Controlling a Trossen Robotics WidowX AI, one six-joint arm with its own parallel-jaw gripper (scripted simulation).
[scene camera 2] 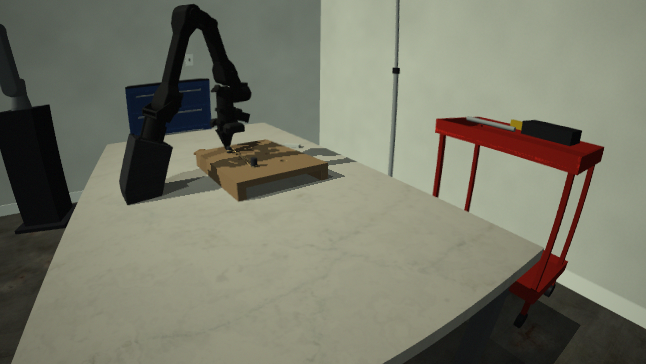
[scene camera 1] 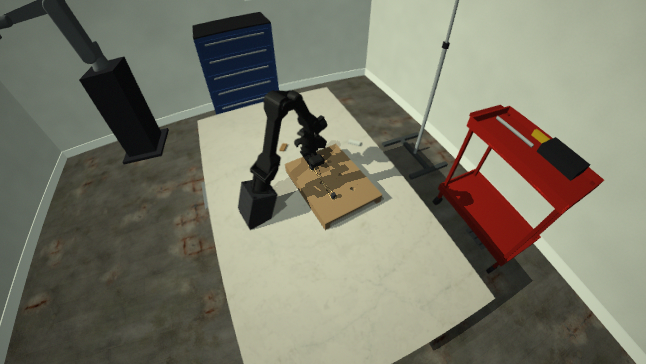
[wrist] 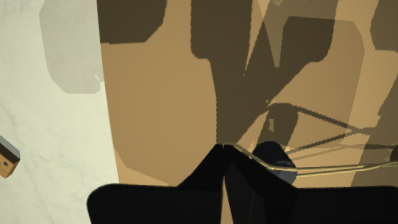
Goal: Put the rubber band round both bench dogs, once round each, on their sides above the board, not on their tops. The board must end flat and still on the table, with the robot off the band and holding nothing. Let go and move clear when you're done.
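My gripper appears at (scene camera 2: 227,149) and (wrist: 222,151). A wooden board (scene camera 2: 226,168), (scene camera 1: 353,190), (wrist: 310,87) is visible as well.
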